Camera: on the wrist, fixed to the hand. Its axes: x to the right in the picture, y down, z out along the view.
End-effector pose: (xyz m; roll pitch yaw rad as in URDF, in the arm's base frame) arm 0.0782 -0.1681 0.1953 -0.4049 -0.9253 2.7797
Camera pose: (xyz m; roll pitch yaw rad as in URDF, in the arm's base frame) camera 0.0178 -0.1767 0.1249 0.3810 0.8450 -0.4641
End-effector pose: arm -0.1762 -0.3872 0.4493 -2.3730 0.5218 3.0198
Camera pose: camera -0.1474 -0.3003 0.4664 2.4511 -0.4287 -0.1715
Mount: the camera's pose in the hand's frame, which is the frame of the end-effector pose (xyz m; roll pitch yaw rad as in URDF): -0.0241 0.0605 -0.0666 0.0569 -0.0980 3.1097
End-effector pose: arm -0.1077 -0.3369 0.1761 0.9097 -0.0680 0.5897
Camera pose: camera -0.1780 -0.2760 0.1813 -0.8529 -0.0173 -2.4941
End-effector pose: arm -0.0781 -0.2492 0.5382 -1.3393 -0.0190 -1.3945
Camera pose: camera -0.1322 -0.2358 0.4636 1.3923 0.0273 1.6444
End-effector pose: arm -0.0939 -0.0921 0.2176 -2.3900 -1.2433 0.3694
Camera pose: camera -0.0752 -0.1810 0.1971 2.2665 1.3327 -2.9582
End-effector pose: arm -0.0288 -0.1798 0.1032 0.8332 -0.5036 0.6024
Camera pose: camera -0.0972 -0.1176 0.0916 -0.7531 0.4135 -2.4834
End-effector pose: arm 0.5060 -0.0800 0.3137 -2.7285 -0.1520 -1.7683
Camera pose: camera 0.4312 -0.0351 0.3463 2.7817 0.2545 1.3627
